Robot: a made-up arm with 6 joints. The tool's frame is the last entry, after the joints.
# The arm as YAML. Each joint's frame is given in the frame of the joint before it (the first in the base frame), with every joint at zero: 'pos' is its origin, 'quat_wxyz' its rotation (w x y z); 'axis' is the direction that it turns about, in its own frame. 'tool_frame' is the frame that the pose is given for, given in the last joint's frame.
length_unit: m
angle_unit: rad
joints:
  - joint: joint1
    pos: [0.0, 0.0, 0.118]
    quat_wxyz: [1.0, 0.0, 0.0, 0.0]
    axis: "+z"
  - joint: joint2
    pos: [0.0, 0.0, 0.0]
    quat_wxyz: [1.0, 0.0, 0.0, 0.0]
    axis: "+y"
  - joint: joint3
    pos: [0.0, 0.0, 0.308]
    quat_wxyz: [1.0, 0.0, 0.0, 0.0]
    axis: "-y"
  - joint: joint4
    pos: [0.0, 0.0, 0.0]
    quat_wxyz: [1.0, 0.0, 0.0, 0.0]
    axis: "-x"
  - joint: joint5
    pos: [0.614, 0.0, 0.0]
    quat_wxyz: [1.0, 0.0, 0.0, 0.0]
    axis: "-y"
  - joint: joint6
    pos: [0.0, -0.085, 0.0]
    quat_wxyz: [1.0, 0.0, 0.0, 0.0]
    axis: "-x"
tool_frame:
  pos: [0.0, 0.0, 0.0]
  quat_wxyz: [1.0, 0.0, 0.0, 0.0]
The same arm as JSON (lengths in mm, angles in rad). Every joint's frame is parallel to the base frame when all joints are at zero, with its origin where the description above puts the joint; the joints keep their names.
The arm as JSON. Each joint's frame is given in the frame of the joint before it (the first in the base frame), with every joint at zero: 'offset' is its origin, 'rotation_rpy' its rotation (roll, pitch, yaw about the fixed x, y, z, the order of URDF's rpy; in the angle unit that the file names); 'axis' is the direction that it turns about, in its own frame. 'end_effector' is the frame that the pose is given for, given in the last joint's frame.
{
  "length_unit": "mm",
  "angle_unit": "rad",
  "chain": [
    {
      "id": "joint1",
      "offset": [
        0.0,
        0.0,
        118.0
      ],
      "rotation_rpy": [
        0.0,
        0.0,
        0.0
      ],
      "axis": "+z"
    },
    {
      "id": "joint2",
      "offset": [
        0.0,
        0.0,
        0.0
      ],
      "rotation_rpy": [
        0.0,
        0.0,
        0.0
      ],
      "axis": "+y"
    },
    {
      "id": "joint3",
      "offset": [
        0.0,
        0.0,
        308.0
      ],
      "rotation_rpy": [
        0.0,
        0.0,
        0.0
      ],
      "axis": "-y"
    },
    {
      "id": "joint4",
      "offset": [
        0.0,
        0.0,
        0.0
      ],
      "rotation_rpy": [
        0.0,
        0.0,
        0.0
      ],
      "axis": "-x"
    },
    {
      "id": "joint5",
      "offset": [
        614.0,
        0.0,
        0.0
      ],
      "rotation_rpy": [
        0.0,
        0.0,
        0.0
      ],
      "axis": "-y"
    },
    {
      "id": "joint6",
      "offset": [
        0.0,
        -85.0,
        0.0
      ],
      "rotation_rpy": [
        0.0,
        0.0,
        0.0
      ],
      "axis": "-x"
    }
  ],
  "end_effector": {
    "offset": [
      0.0,
      0.0,
      0.0
    ],
    "rotation_rpy": [
      0.0,
      0.0,
      0.0
    ]
  }
}

